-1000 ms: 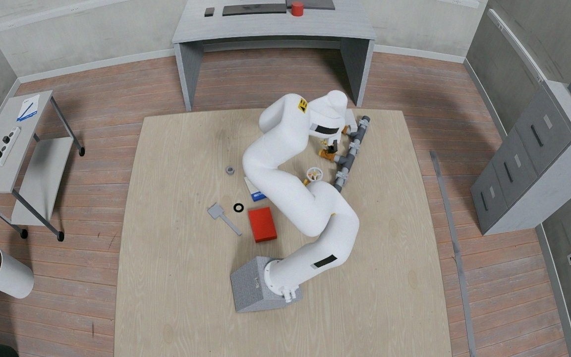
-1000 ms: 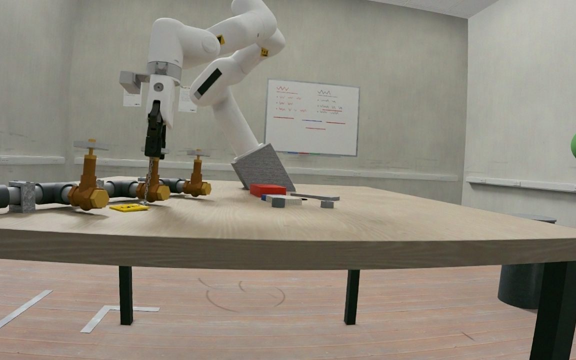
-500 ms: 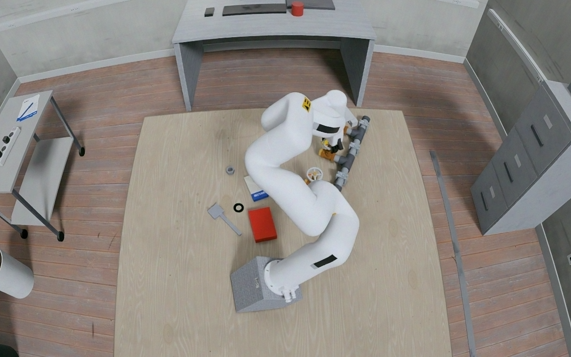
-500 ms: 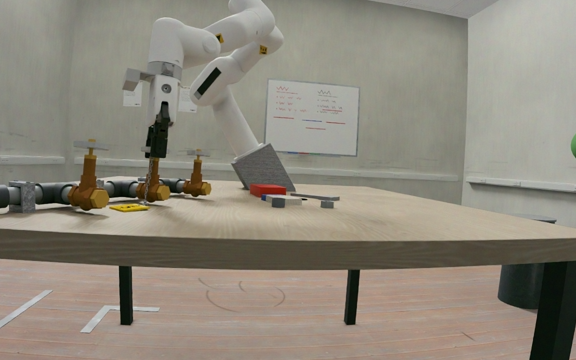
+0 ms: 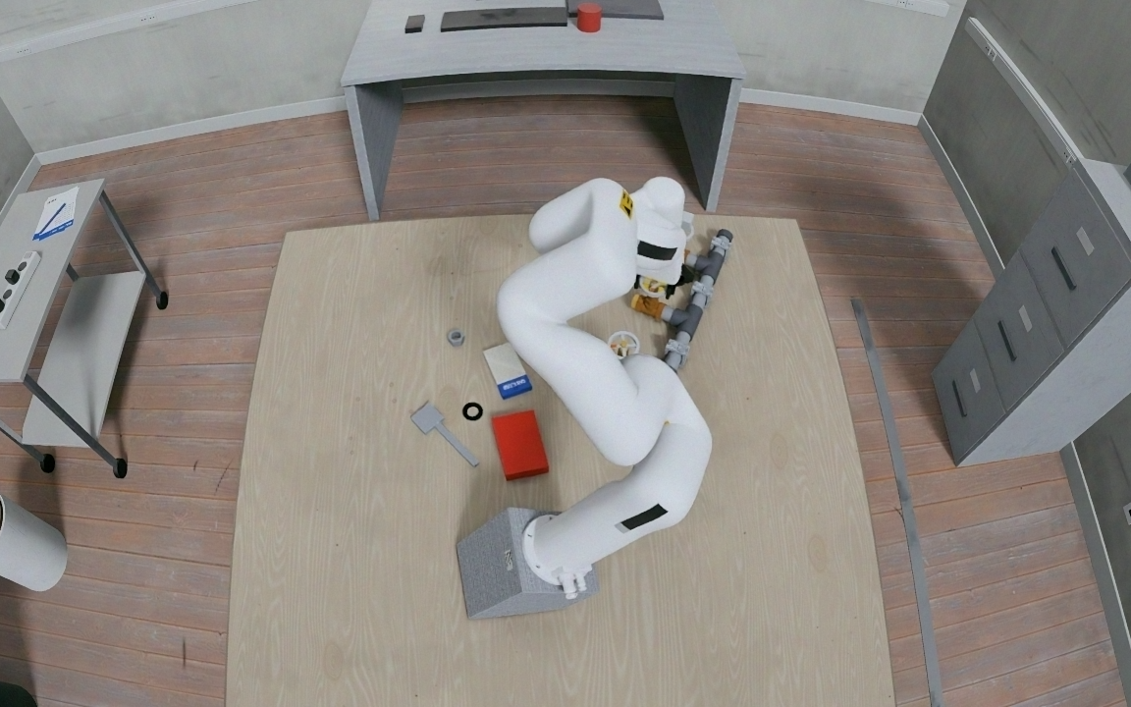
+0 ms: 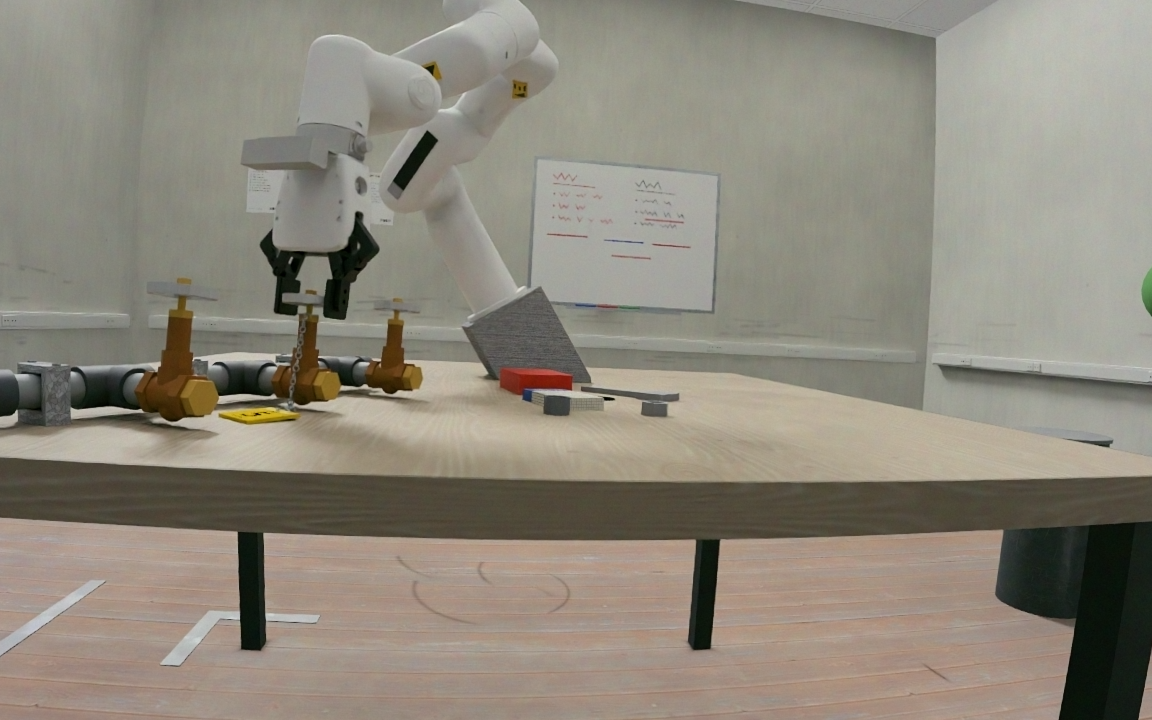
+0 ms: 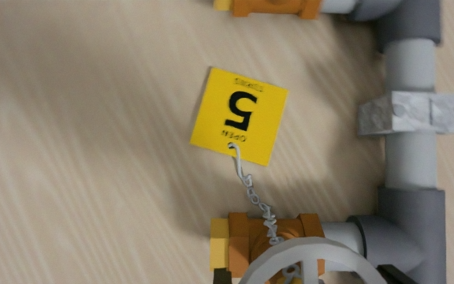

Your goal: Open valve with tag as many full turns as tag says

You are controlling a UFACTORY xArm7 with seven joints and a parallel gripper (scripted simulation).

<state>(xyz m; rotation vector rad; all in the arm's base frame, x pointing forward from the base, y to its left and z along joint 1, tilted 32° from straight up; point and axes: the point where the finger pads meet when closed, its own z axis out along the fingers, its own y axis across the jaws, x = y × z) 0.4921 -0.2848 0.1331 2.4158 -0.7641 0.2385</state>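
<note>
Now: the yellow tag 8 cm ahead of my hand, 3 cm to the right of it and 11 cm below it. Also, from my hand: blue-and-white box: 7 cm behind, 31 cm to the left, 11 cm below; then red block: 24 cm behind, 32 cm to the left, 10 cm below; then grey nut: 3 cm ahead, 40 cm to the left, 11 cm below.
</note>
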